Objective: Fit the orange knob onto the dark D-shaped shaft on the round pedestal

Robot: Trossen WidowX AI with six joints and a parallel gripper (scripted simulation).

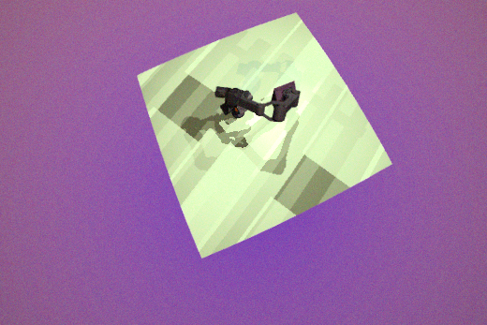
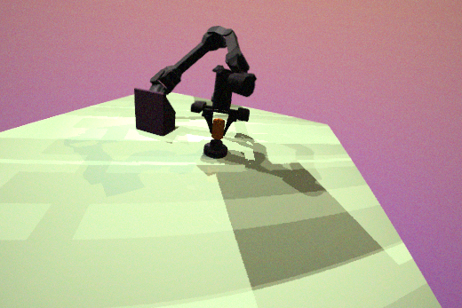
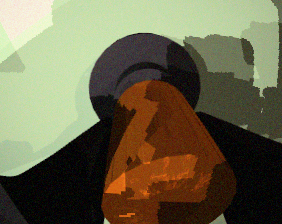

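Now: gripper tip 2 cm below the orange knob. The rest, counted from my gripper tip: dark round pedestal: 4 cm below.
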